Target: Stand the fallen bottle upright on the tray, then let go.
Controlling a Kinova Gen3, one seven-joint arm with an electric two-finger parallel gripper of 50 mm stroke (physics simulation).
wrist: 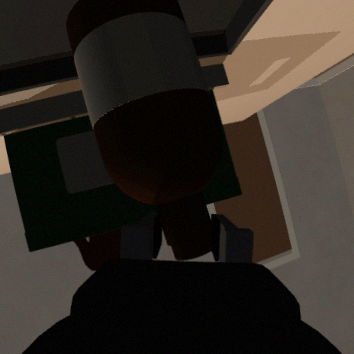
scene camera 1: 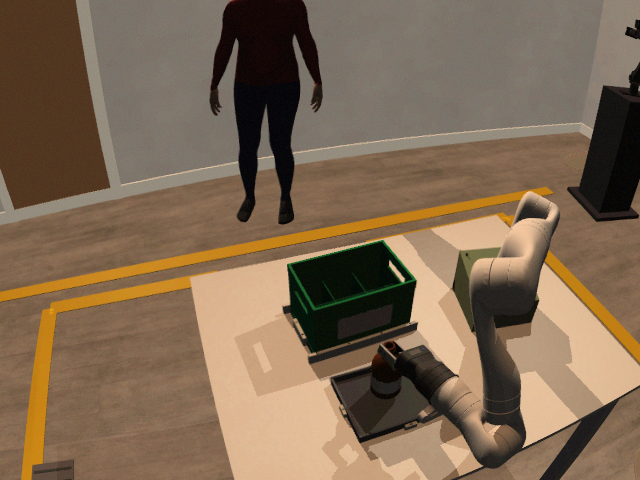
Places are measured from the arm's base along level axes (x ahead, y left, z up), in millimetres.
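Pixels of known places: gripper, fingertip midpoint: (wrist: 185, 228) (scene camera 1: 386, 345).
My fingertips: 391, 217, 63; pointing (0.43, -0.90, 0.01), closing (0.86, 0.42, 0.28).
Observation:
Behind a point stands the place of what it marks, as x, y, z.
The brown bottle (scene camera 1: 386, 369) @[396, 257, 28] (wrist: 160, 145) @[370, 262, 13] with a pale label band stands about upright over the dark tray (scene camera 1: 361, 413) @[447, 281, -101] (wrist: 215, 45) @[489, 177, -90], its base toward the tray's far part. The base looks on or very close to the tray floor; contact cannot be told for certain. My gripper (scene camera 1: 389, 353) @[391, 217, 63] (wrist: 185, 228) @[391, 217, 63] is shut on the bottle's neck, one finger on each side, reaching in from the right in the scene view. In the wrist view the bottle's base end is cut off at the top edge.
A green divided crate (scene camera 1: 325, 328) @[506, 82, -3] (wrist: 30, 190) @[289, 26, -3] stands just beyond the tray, with a grey rail (scene camera 1: 364, 343) @[404, 68, -90] along its near side. An olive box (scene camera 1: 465, 294) @[96, -28, -48] stands behind the arm at the right. A person (scene camera 1: 266, 67) stands beyond the table.

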